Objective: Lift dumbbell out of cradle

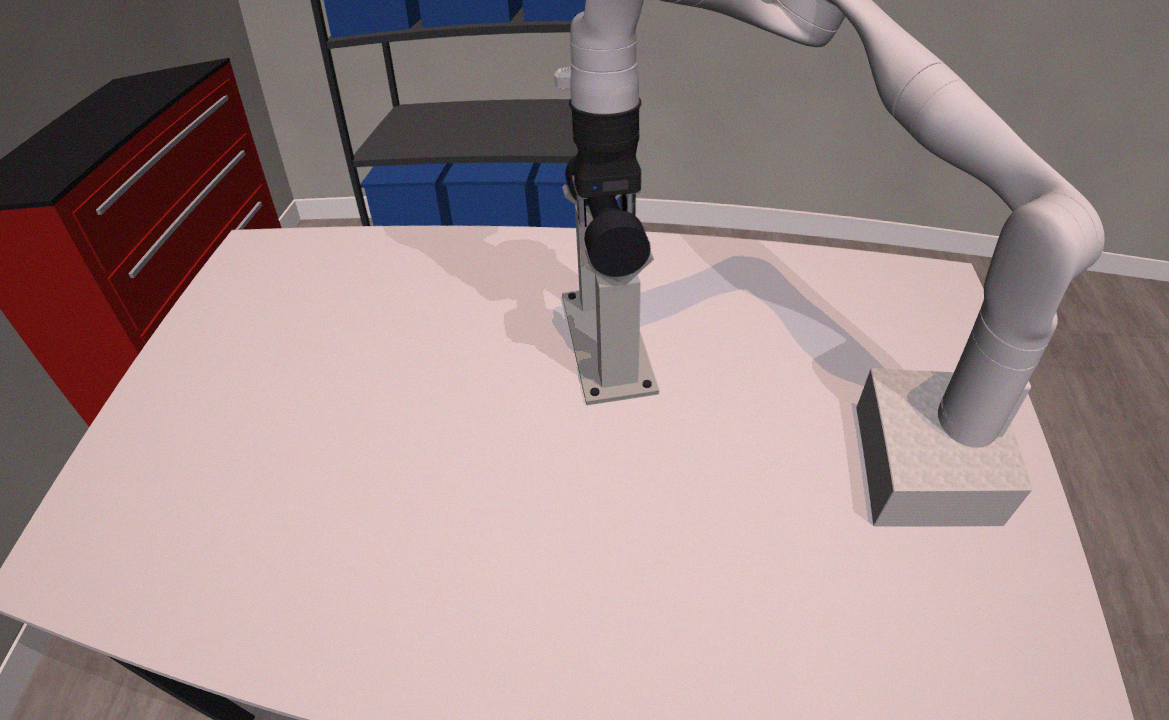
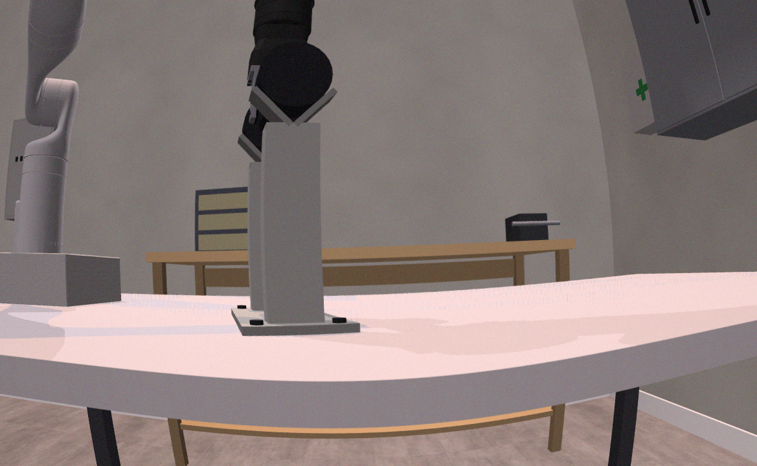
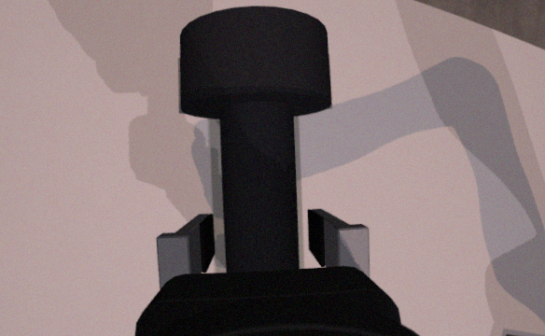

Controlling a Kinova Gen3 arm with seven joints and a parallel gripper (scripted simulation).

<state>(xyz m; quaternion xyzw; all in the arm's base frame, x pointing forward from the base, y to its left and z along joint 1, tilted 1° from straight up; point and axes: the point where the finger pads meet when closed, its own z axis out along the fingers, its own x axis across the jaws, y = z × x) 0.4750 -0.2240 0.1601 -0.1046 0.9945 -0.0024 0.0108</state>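
Now: hand right at the black dumbbell. The rest, counted from my hand: grey cradle (13 cm below).
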